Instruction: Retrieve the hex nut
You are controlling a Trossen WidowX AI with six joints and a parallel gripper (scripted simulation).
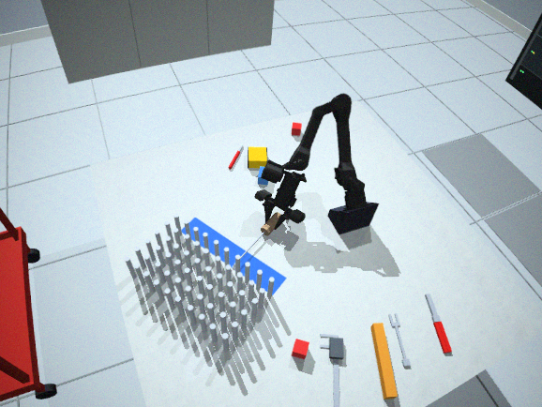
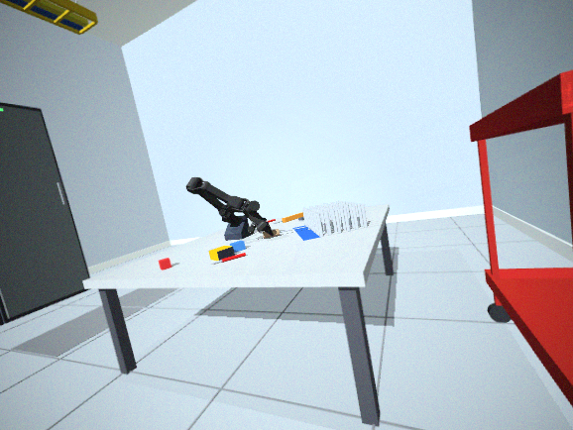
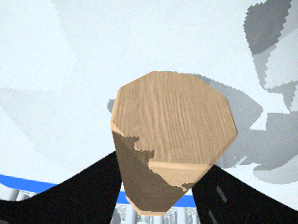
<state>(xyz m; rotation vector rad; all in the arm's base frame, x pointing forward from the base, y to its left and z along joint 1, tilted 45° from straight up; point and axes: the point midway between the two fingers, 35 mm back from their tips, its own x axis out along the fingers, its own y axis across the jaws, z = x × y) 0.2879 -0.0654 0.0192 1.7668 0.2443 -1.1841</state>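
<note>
Now: the metal rod 8 cm ahead of my gripper tip and 6 cm to the left of it. Also, from my gripper tip: fork tool: 27 cm behind, 51 cm to the left, 1 cm below; blue taped strip: 16 cm ahead, 7 cm to the left, 1 cm below; blue block: 4 cm behind, 24 cm to the right, 1 cm above.
</note>
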